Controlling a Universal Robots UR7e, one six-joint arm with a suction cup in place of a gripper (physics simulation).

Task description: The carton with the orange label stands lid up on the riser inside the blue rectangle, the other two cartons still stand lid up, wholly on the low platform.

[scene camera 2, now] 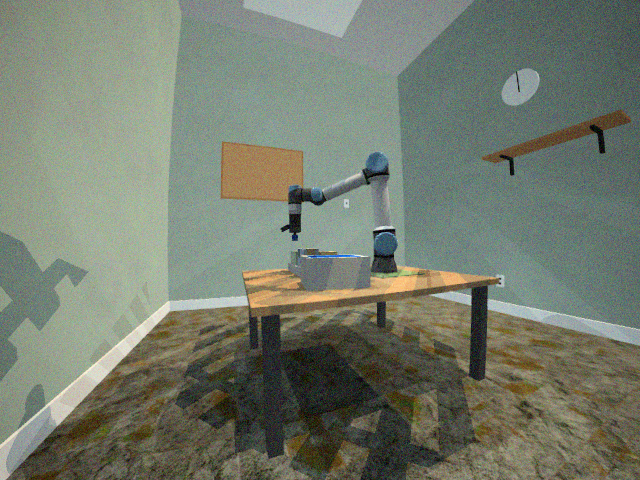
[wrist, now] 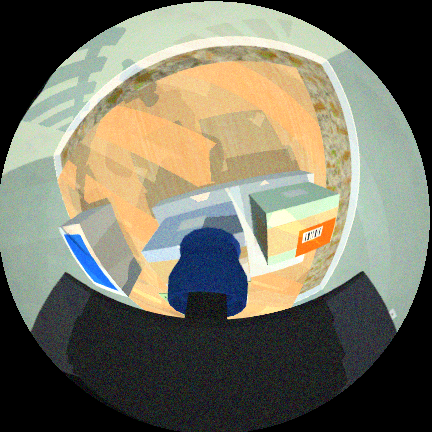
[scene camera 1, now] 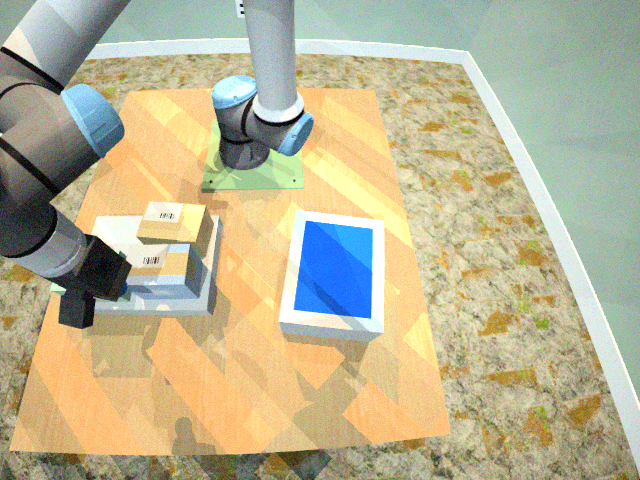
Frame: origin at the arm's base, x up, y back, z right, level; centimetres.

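Seen in the pictures: hand, its tool point: (scene camera 2: pixel 294 240) (wrist: pixel 209 253); arm's base, origin of its link: (scene camera 2: pixel 383 271) (scene camera 1: pixel 244 151).
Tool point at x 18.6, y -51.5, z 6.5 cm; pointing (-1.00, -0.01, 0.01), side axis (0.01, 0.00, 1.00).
Observation:
Offsets run from my tool point to a thing's top centre. Level surfaces: height alone.
The carton with the orange label @[dx -6.4, dy +3.7, dz +13.1 cm] (wrist: pixel 295 220) stands lid up on the low white platform (scene camera 1: pixel 111 227) (wrist: pixel 255 255); the arm hides most of it in scene camera 1. A blue-grey carton with a tan band @[dx -4.8, dy +7.1, dz -2.3 cm] (scene camera 1: pixel 165 285) (wrist: pixel 172 242) stands lid up beside it. A yellow-beige carton @[dx -6.5, dy +18.0, dz -0.7 cm] (scene camera 1: pixel 193 222) stands lid up behind that one, on the platform. The blue suction cup (scene camera 1: pixel 123 289) (scene camera 2: pixel 294 238) (wrist: pixel 210 242) is off and holds nothing. It hangs above the cartons with a visible gap in scene camera 2. The white riser @[dx -7.3, dy +13.8, dz -37.5 cm] (scene camera 1: pixel 287 304) (scene camera 2: pixel 336 273) (wrist: pixel 117 240) bears the blue rectangle @[dx -7.3, dy +13.8, dz -37.5 cm] (scene camera 1: pixel 336 268) (wrist: pixel 90 260), with no carton on it.
The wooden table @[dx -19.3 cm] (scene camera 1: pixel 248 403) (scene camera 2: pixel 413 289) carries the platform on the left and the riser on the right in scene camera 1. The robot base stands on a green plate (scene camera 1: pixel 248 180) behind them. A wall shelf (scene camera 2: pixel 558 138) and a clock (scene camera 2: pixel 520 86) are on the wall.

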